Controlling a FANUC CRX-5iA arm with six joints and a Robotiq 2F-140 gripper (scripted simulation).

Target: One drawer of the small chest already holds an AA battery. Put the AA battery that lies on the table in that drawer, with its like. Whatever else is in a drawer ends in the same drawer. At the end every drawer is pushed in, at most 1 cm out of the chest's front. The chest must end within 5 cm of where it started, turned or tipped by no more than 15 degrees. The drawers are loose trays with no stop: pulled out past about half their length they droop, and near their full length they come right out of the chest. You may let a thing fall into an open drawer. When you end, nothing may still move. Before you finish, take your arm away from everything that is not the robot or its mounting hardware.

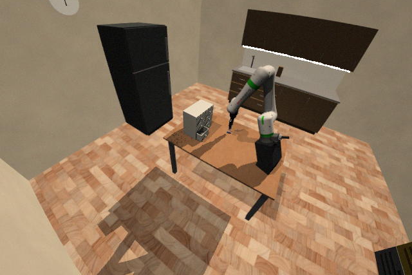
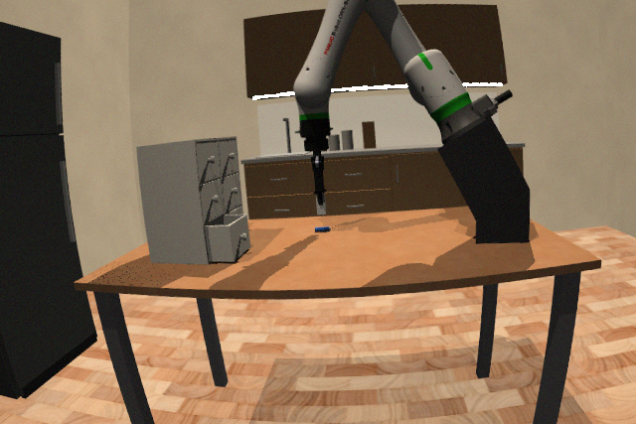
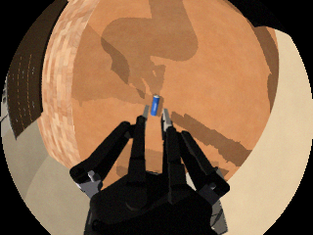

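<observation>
The blue AA battery lies 80 mm below my hand.
</observation>
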